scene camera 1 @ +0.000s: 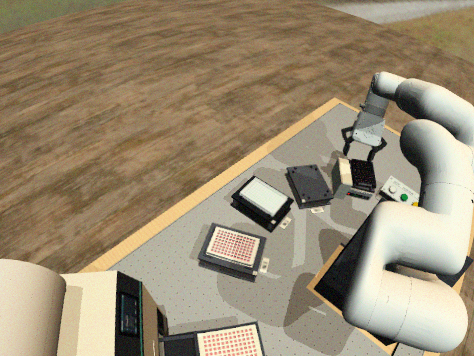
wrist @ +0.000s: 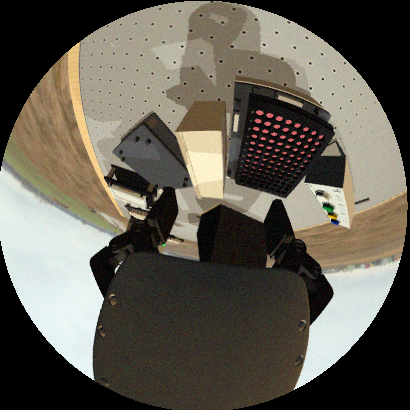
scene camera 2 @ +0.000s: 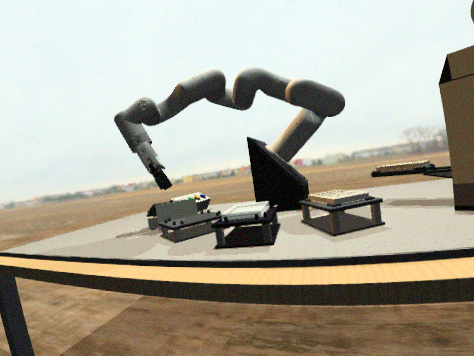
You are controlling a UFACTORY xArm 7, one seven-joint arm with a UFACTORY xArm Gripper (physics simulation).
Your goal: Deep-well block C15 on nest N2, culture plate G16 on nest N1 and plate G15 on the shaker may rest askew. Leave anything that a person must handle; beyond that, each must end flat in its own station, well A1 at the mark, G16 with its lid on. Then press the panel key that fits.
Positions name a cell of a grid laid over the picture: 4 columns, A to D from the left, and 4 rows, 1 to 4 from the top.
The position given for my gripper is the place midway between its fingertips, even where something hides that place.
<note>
My gripper (scene camera 1: D2) is open, holding nothing. Also in view: a cream plate (scene camera 2: B3). Also in view: a button box (scene camera 1: D3).
The cream plate also shows in the wrist view (wrist: B2). My gripper also shows in the wrist view (wrist: C2) and in scene camera 2 (scene camera 2: B3). The button box is seen too in the wrist view (wrist: D2).
</note>
